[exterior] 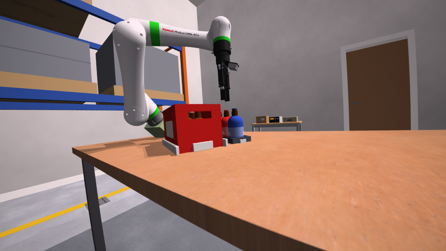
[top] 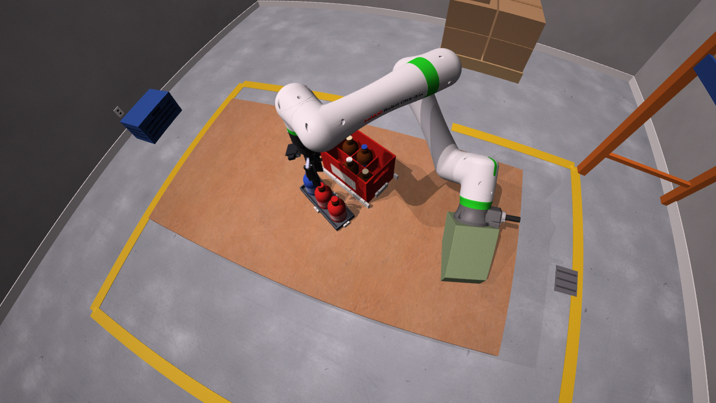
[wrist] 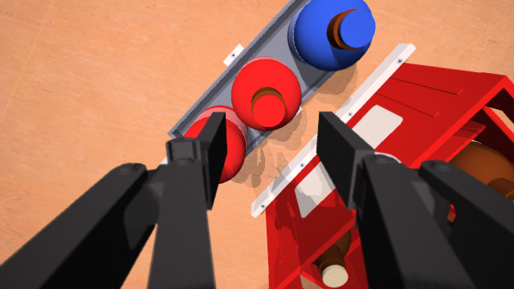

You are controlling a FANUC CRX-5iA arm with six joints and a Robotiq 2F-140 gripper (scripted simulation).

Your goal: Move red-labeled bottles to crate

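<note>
Now: the blue-labeled bottle 16 cm below my hand, 8 cm ahead of it and 5 cm to the right of it. The rest, counted from my hand: grey tray (23 cm below); then red crate (19 cm to the right, 16 cm below, 9 cm behind).
</note>
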